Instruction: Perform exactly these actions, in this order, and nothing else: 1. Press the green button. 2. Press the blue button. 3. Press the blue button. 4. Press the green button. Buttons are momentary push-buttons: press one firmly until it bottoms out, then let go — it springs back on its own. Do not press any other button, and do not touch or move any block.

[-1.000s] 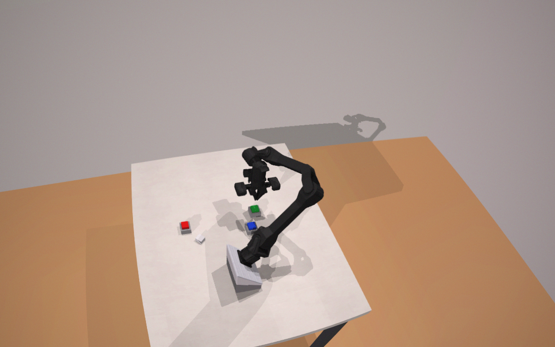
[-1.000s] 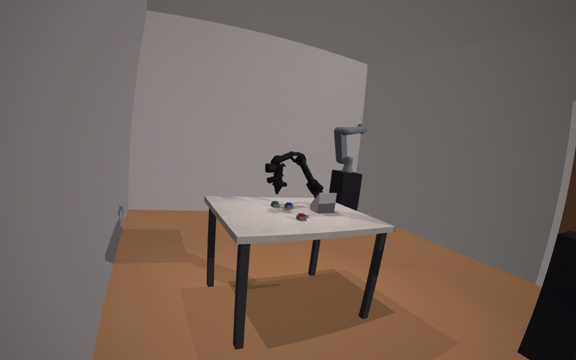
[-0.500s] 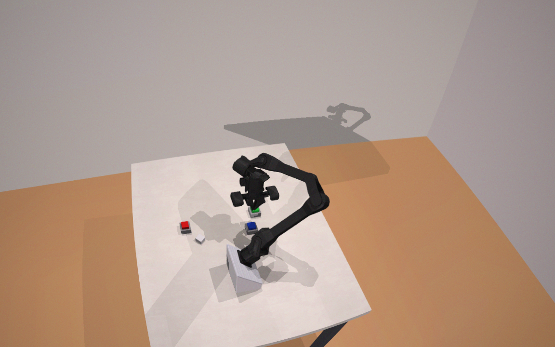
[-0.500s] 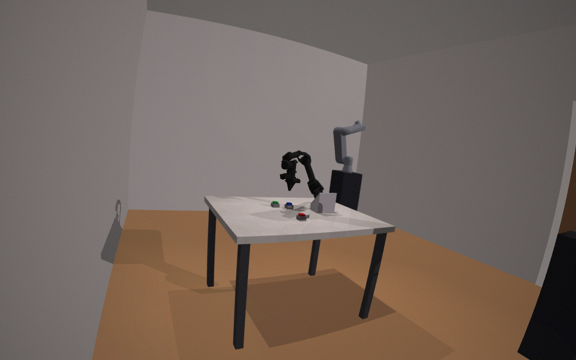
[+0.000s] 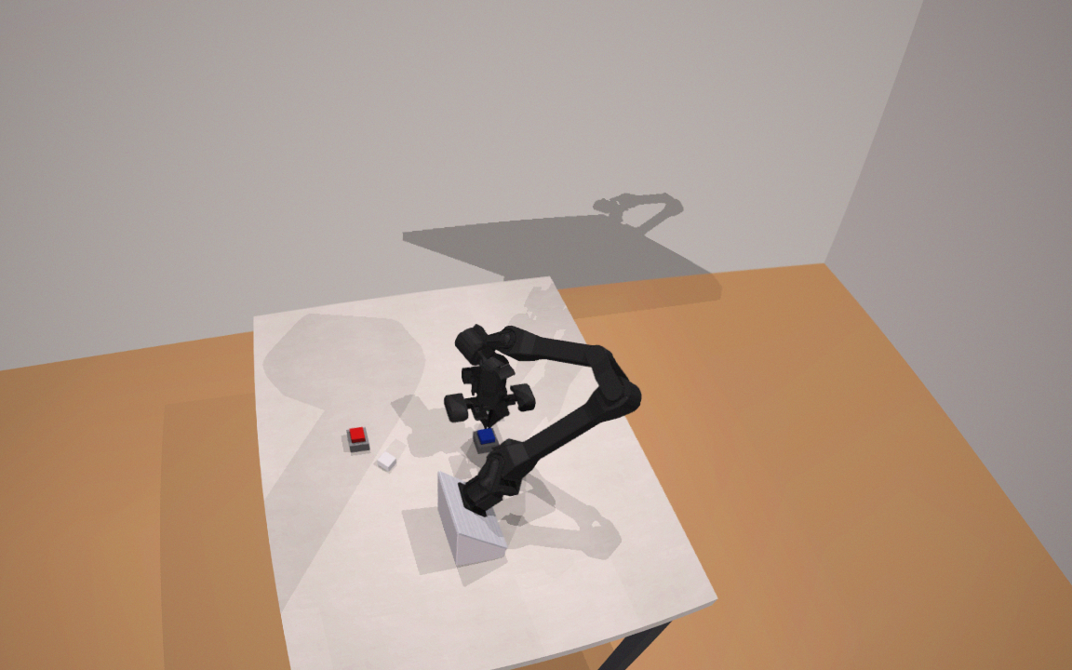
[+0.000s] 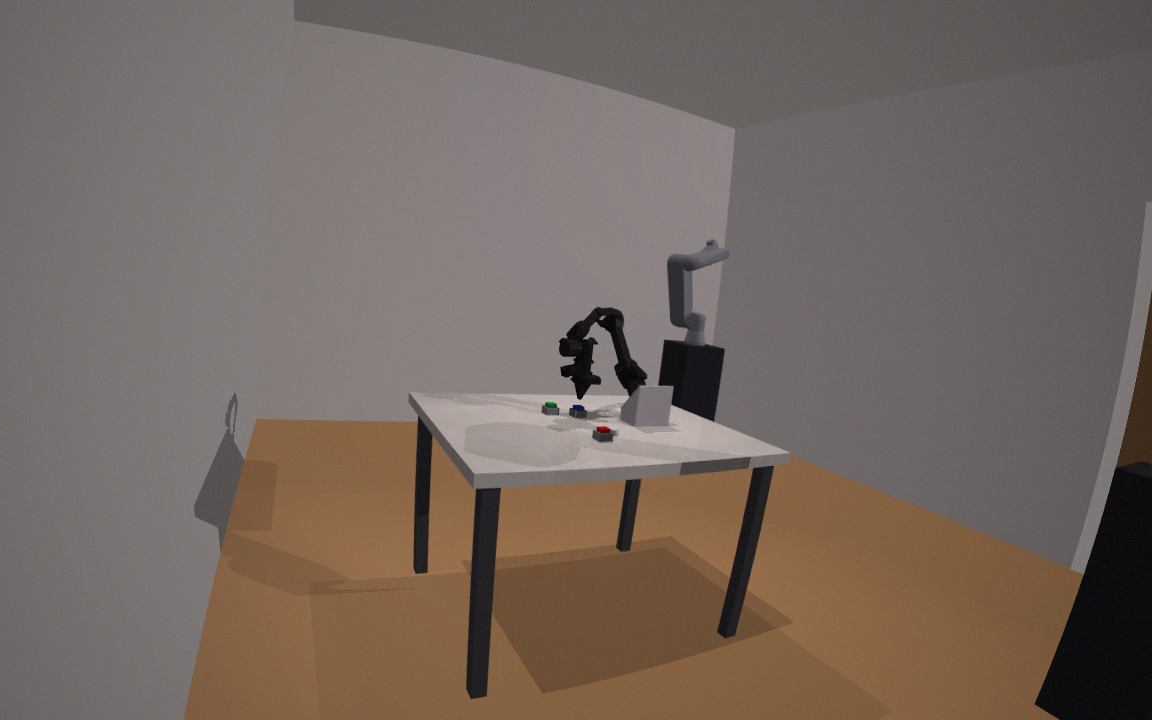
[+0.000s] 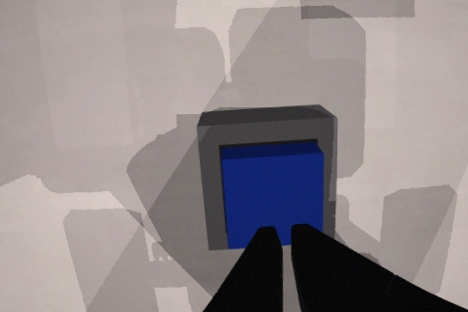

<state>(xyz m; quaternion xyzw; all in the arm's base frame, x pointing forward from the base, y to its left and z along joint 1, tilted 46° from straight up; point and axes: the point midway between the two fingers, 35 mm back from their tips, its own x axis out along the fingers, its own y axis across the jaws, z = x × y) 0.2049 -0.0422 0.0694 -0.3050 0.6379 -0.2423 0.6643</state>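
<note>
My gripper tip is now 30 mm above the blue button. The rest, counted from my gripper tip: green button 90 mm ahead, 40 mm to the right, 30 mm below; small white block 230 mm to the left, 50 mm below, 30 mm behind; red button 290 mm to the left, 40 mm ahead, 30 mm below.
</note>
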